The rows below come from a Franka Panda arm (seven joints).
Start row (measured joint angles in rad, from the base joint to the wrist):
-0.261 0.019 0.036 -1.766 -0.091 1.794 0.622
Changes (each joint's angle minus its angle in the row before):
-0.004 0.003 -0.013 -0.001 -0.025 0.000 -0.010
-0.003 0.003 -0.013 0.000 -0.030 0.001 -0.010
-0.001 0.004 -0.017 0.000 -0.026 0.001 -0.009
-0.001 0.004 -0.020 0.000 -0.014 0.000 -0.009
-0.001 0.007 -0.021 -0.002 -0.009 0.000 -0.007
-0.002 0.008 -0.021 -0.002 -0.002 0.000 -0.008
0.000 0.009 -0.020 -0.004 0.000 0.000 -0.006
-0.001 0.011 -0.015 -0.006 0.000 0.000 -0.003
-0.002 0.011 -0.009 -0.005 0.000 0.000 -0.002
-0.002 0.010 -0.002 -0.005 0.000 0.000 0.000
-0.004 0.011 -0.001 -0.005 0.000 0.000 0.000
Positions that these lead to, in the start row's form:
-0.265 0.022 0.023 -1.767 -0.116 1.794 0.612
-0.268 0.025 0.010 -1.767 -0.146 1.795 0.602
-0.269 0.029 -0.007 -1.767 -0.172 1.796 0.593
-0.270 0.033 -0.027 -1.767 -0.186 1.796 0.584
-0.271 0.040 -0.048 -1.769 -0.195 1.796 0.577
-0.273 0.048 -0.069 -1.771 -0.197 1.796 0.569
-0.273 0.057 -0.089 -1.775 -0.197 1.796 0.563
-0.274 0.068 -0.104 -1.781 -0.197 1.796 0.560
-0.276 0.079 -0.113 -1.786 -0.197 1.796 0.558
-0.278 0.089 -0.115 -1.791 -0.197 1.796 0.558
-0.282 0.100 -0.116 -1.796 -0.197 1.796 0.558

